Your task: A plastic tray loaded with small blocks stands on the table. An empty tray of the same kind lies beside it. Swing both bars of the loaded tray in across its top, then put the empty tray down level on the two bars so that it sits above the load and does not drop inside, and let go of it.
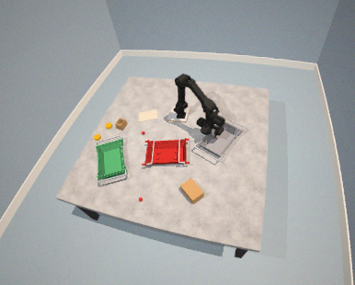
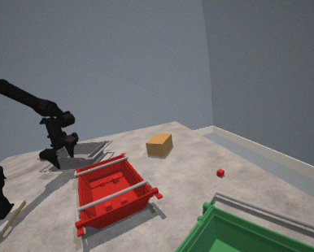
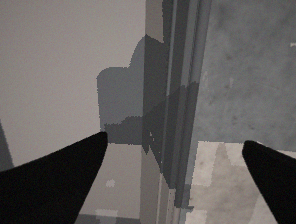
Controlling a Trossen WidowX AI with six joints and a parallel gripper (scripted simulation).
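Now: the grey tray 40 mm ahead of my gripper tip, 70 mm to the left of it and 20 mm above it. From my gripper tip the other things lie so: cream card (160 mm behind, 500 mm to the right, 30 mm below).
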